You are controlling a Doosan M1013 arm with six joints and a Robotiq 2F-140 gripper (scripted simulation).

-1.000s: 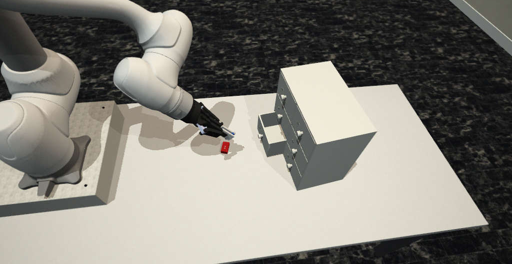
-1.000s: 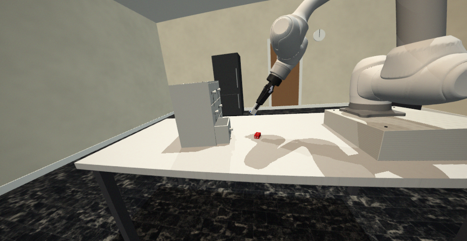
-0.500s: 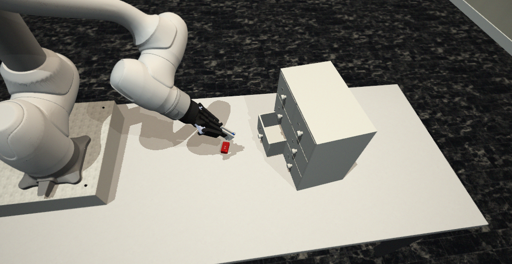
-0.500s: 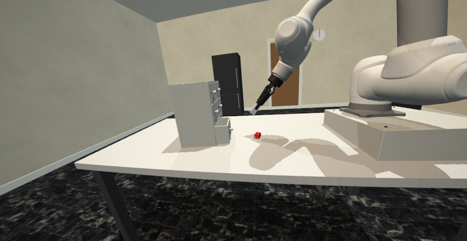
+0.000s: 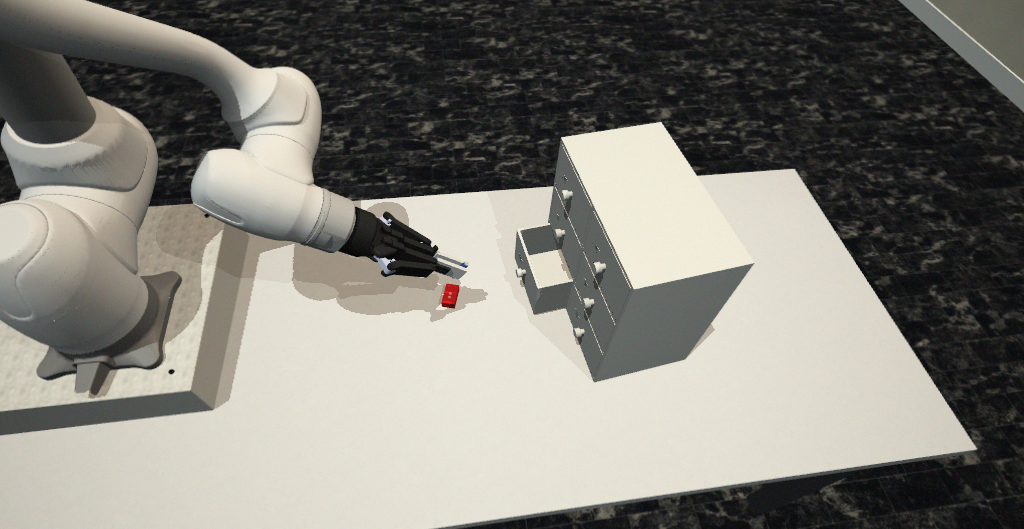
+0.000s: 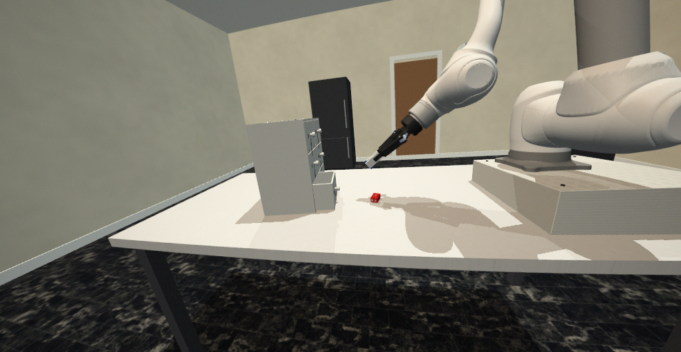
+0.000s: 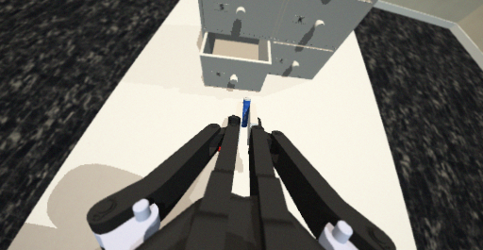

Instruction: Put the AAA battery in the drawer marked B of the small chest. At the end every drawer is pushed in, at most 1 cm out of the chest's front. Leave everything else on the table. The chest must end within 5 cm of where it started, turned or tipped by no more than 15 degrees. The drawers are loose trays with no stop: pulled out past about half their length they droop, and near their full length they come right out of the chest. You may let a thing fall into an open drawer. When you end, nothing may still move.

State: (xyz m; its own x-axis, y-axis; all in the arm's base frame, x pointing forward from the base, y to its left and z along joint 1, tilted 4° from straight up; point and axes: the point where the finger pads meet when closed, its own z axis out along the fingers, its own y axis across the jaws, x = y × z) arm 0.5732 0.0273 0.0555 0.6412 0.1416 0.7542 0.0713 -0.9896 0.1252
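Now: the red block 15 cm below my hand and 4 cm to the left of it. Round my hand: blue AAA battery: 2 cm below, 2 cm ahead.
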